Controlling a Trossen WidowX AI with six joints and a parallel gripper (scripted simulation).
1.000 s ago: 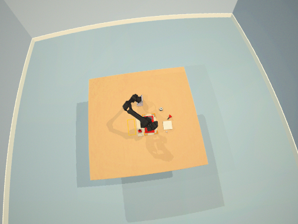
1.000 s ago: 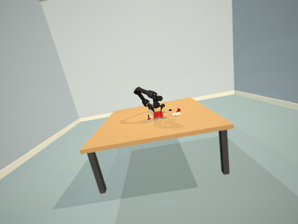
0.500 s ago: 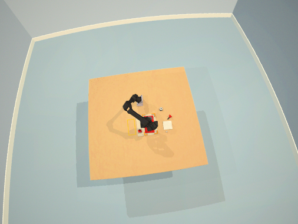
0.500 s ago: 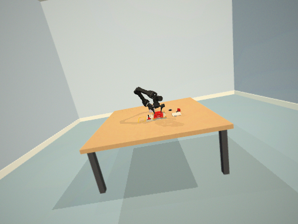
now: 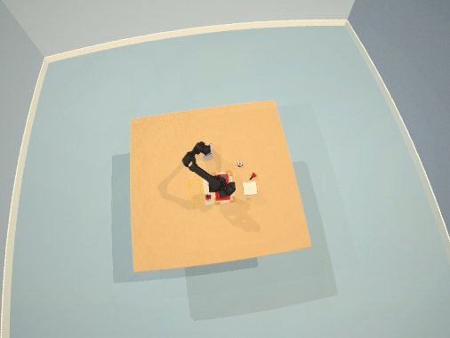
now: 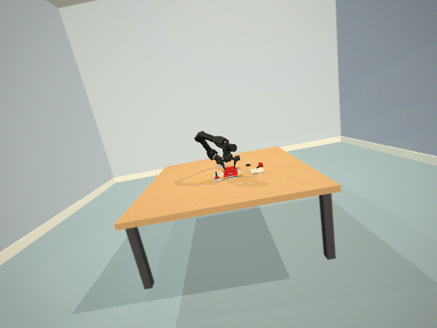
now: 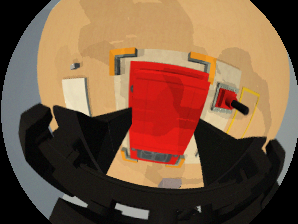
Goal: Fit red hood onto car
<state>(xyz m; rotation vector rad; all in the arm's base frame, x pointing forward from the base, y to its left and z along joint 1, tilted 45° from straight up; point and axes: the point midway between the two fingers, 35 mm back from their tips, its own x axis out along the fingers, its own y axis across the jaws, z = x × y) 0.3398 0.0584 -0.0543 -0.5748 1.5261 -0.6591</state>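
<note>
Right now the red hood is 1 cm above my gripper tip. From my gripper tip the other things lie so: square plate: 21 cm to the left, 5 cm below, 1 cm behind; grey wheel: 22 cm behind, 16 cm to the left, 4 cm below.
</note>
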